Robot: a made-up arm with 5 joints.
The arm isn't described. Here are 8 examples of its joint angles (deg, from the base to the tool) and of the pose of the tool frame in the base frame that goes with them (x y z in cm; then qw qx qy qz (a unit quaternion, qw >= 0)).
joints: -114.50 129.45 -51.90 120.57 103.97
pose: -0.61 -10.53 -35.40 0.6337 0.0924 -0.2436 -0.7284
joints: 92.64 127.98 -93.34 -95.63 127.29
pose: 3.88 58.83 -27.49 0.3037 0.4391 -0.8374 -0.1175
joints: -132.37 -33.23 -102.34 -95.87 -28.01
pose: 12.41 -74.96 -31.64 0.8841 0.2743 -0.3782 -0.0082
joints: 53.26 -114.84 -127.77 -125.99 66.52
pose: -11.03 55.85 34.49 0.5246 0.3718 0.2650 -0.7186
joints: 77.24 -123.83 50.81 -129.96 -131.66
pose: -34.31 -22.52 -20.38 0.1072 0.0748 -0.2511 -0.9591
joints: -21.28 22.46 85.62 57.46 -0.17
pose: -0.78 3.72 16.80 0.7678 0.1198 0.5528 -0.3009
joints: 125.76 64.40 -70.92 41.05 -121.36
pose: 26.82 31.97 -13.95 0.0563 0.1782 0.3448 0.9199
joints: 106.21 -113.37 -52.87 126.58 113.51
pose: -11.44 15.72 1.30 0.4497 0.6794 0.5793 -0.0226
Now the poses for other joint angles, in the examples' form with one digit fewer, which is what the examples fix.
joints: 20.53 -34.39 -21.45 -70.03 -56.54
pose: -55.0 3.2 32.6 0.640 -0.251 -0.201 -0.698
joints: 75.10 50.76 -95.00 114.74 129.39
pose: 15.6 24.5 -18.3 0.176 -0.167 -0.330 0.912
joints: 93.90 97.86 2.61 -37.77 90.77
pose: 69.7 -5.9 -8.6 0.377 0.057 0.924 -0.022
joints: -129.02 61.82 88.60 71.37 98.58
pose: -9.2 0.4 -8.0 0.299 -0.015 0.283 0.911
